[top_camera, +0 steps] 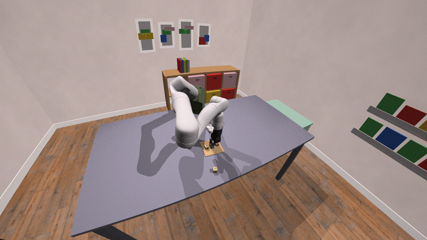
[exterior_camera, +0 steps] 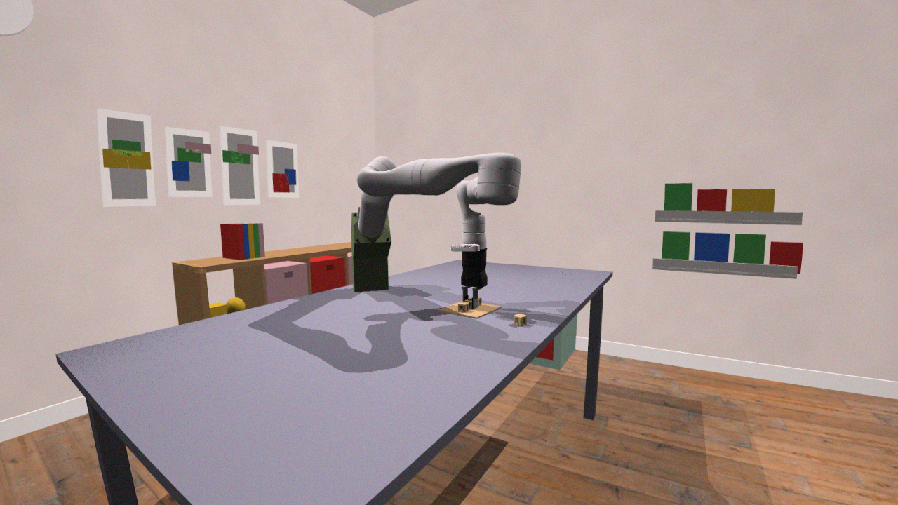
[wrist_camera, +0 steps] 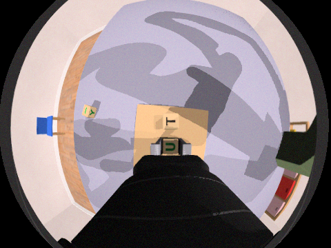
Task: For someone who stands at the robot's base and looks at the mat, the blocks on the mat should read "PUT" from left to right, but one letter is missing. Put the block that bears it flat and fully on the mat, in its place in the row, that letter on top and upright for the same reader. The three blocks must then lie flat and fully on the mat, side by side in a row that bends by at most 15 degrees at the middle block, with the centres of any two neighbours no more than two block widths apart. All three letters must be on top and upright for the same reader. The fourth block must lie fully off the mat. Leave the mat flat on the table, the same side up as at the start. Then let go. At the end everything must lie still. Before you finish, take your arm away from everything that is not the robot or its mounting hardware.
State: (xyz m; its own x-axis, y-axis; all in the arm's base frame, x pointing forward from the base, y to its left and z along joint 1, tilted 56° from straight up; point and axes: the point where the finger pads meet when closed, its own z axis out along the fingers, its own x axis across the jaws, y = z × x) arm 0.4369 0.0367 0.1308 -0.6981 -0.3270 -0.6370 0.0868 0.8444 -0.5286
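Now: hand 2 cm above the tan mat. From my hand the other things lie so: T block (4 cm to the right, 1 cm below, 1 cm behind).
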